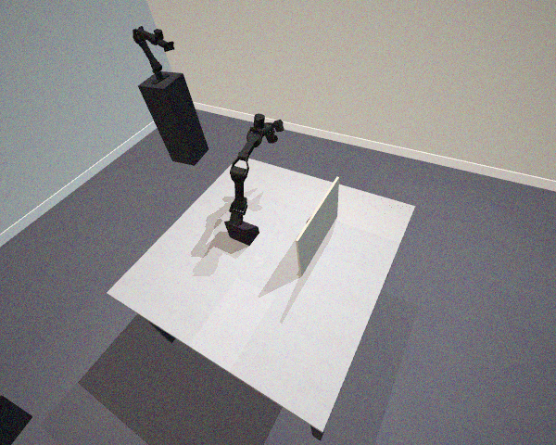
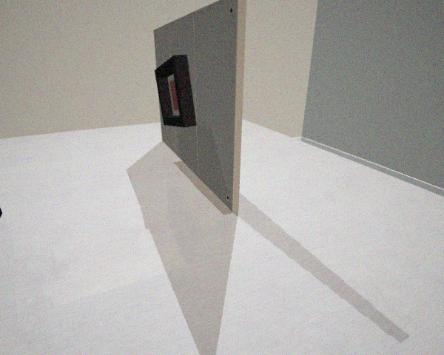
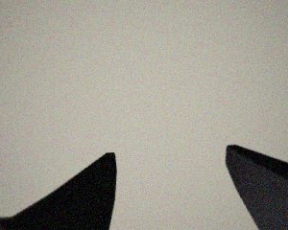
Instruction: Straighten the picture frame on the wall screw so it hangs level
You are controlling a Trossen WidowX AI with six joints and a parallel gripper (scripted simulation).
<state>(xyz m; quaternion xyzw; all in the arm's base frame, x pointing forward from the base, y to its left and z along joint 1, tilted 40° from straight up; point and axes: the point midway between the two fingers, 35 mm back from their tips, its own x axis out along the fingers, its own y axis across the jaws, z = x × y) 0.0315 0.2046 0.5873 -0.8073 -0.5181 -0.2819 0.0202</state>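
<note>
My gripper tip is 380 mm short of the picture frame, 460 mm to the left of it and 260 mm above it. Also, from my gripper tip: wall panel: 390 mm ahead, 470 mm to the right, 270 mm below.
</note>
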